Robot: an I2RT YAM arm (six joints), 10 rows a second.
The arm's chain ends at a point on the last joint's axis. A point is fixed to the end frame.
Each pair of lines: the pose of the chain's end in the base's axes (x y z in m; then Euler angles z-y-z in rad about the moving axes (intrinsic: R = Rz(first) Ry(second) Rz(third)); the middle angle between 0 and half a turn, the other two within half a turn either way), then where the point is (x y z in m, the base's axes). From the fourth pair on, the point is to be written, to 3 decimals.
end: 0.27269 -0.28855 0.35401 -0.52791 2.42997 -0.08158
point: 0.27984 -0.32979 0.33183
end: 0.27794 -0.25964 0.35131 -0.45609 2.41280 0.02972
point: 0.28576 -0.29966 0.32720
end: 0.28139 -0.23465 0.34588 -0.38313 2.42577 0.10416
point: 0.29009 -0.27327 0.31987
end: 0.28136 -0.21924 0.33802 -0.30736 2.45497 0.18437
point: 0.290 -0.256 0.310
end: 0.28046 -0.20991 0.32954 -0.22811 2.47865 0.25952
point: 0.290 -0.245 0.299
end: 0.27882 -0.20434 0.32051 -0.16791 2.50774 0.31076
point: 0.288 -0.238 0.289
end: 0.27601 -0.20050 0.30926 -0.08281 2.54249 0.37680
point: 0.285 -0.233 0.276
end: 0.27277 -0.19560 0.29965 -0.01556 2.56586 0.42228
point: 0.282 -0.227 0.265
